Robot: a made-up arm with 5 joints.
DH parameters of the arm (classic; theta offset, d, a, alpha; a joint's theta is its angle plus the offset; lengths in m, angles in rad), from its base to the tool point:
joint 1: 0 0.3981 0 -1.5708
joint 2: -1.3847 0 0.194 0
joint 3: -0.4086 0 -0.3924 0
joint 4: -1.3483 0 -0.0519 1.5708
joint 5: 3.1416 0.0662 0 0
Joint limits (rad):
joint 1: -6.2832..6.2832
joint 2: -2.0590..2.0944
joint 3: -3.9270..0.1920
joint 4: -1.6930..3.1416
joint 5: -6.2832..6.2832
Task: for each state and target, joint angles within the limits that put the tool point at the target. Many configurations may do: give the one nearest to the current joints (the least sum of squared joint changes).
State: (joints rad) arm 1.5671 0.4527 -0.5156 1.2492 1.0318
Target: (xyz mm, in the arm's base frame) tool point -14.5 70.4 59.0
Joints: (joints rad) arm 1.7739 0.7687 -0.4768 1.1542 1.0318
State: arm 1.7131 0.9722 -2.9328 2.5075 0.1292
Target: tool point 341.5 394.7 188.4
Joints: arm 0.8575 1.5548 -2.6271 2.3273 0.1292
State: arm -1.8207 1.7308 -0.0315 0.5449 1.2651
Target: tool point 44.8 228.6 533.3
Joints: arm -1.7643 2.0893 0.1920 1.1070 1.2651
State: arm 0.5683 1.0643 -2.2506 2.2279 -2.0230
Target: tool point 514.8 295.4 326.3
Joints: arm 0.5209 1.1915 -2.4741 1.8094 -2.0230
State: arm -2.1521 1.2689 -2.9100 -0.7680 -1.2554
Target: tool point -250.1 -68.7 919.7
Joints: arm -2.8735 0.7954 -3.2919 -0.8241 -1.2554
